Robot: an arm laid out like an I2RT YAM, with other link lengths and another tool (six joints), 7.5 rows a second.
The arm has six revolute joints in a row. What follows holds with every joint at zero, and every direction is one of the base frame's. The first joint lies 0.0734 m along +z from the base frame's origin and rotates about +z. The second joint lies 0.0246 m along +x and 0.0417 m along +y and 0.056 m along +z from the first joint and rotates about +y. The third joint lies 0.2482 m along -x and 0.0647 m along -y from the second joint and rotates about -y. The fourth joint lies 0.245 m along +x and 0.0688 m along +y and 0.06 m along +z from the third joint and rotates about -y. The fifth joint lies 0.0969 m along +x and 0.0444 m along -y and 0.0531 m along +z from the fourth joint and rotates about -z. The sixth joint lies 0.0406 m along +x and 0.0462 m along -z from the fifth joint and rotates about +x. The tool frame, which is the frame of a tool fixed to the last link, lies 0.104 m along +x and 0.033 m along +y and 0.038 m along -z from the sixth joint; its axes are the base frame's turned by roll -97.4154, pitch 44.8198 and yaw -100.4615 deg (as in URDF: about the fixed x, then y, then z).
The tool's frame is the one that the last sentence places.
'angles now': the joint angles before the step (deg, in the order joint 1, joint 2, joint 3, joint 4, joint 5, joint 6). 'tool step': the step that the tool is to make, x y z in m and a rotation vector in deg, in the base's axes. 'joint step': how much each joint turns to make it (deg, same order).
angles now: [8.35 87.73 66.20 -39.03 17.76 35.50]
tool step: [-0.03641 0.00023 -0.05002 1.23 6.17 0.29]
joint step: [0.00 -0.90 -9.93 2.90 -2.02 0.71]
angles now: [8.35 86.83 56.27 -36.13 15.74 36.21]
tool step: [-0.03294 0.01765 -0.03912 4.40 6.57 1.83]
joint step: [1.49 1.67 -6.16 1.67 -5.17 1.58]
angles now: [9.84 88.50 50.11 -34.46 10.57 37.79]
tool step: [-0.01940 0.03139 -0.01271 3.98 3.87 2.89]
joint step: [4.30 1.76 -1.15 -0.44 -4.15 2.64]
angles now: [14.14 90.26 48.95 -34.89 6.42 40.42]
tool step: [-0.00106 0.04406 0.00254 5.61 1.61 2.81]
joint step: [5.27 3.33 3.08 0.08 -5.09 3.78]
